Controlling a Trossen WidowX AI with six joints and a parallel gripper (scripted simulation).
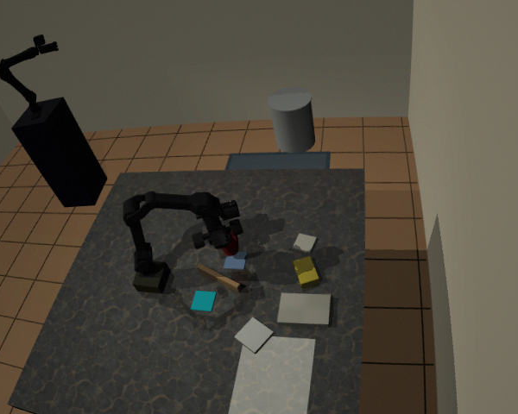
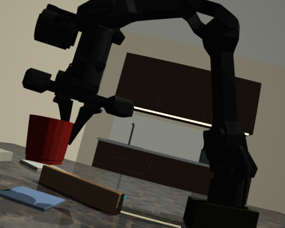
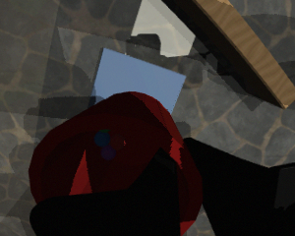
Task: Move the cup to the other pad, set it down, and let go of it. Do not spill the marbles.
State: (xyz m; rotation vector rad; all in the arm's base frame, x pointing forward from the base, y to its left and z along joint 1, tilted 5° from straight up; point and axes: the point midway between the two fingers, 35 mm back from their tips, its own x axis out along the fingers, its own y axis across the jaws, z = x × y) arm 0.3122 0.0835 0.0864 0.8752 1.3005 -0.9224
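Right now the teal pad is 18 cm to the right of my gripper tip, 11 cm below it and 7 cm behind it. Round my gripper tip: wooden bar (9 cm to the right, 9 cm below, 2 cm behind); yellow block (32 cm ahead, 8 cm below, 7 cm to the right); red cup (3 cm ahead, 1 cm to the left).
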